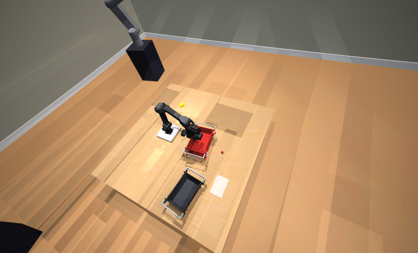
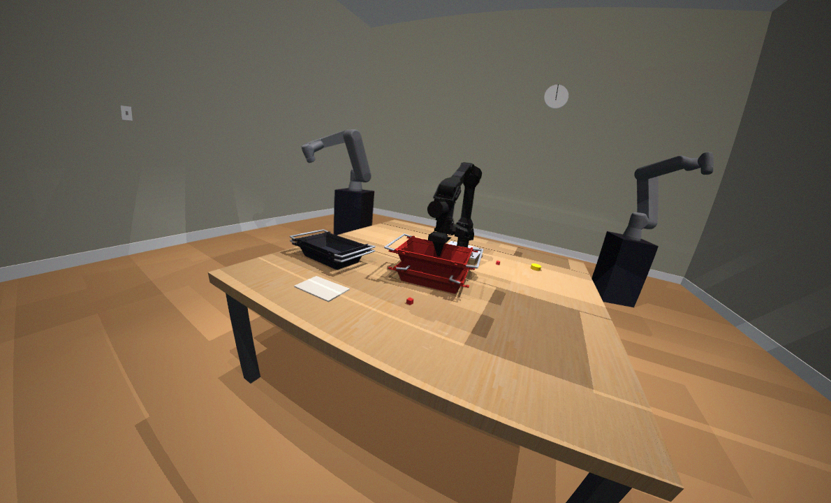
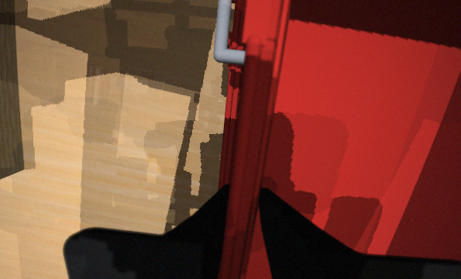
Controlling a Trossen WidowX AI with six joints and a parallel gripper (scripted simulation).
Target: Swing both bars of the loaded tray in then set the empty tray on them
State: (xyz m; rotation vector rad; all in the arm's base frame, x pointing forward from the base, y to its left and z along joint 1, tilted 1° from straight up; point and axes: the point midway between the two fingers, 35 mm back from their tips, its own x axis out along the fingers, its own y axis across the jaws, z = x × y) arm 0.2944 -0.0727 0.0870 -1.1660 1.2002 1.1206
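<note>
Right now my gripper tip is 7 cm short of the red tray, 3 cm below it and 1 cm to the left of it. Also, from my gripper tip: yellow disc 45 cm to the left, 31 cm behind, 7 cm below; then white card 32 cm to the right, 30 cm ahead, 8 cm below.
</note>
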